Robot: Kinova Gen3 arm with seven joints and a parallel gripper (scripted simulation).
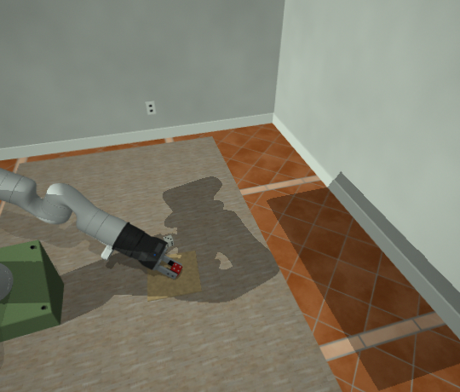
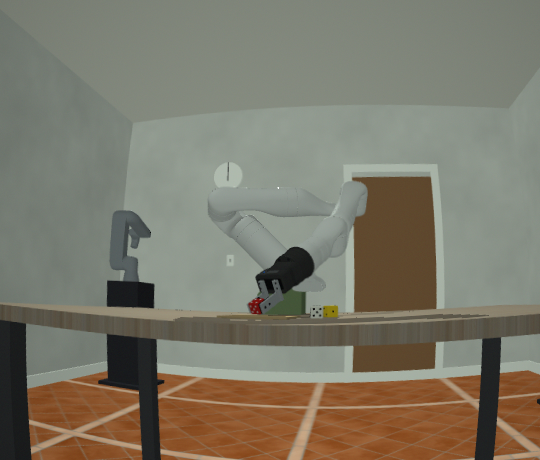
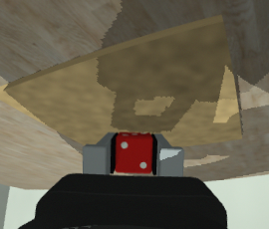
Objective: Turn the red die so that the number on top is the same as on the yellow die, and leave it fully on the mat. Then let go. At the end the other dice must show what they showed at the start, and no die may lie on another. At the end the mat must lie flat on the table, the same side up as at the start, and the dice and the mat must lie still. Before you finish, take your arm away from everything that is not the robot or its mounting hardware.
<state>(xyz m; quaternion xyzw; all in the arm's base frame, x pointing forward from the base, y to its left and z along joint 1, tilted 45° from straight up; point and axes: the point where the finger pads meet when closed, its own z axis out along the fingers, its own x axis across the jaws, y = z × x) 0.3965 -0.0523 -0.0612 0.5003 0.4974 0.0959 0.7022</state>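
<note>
Now: hand 1 cm short of the red die. Round my hand: tan mat: 2 cm below; then white die: 12 cm to the left, 1 cm below; then yellow die: 14 cm to the left, 7 cm behind, 1 cm below.
</note>
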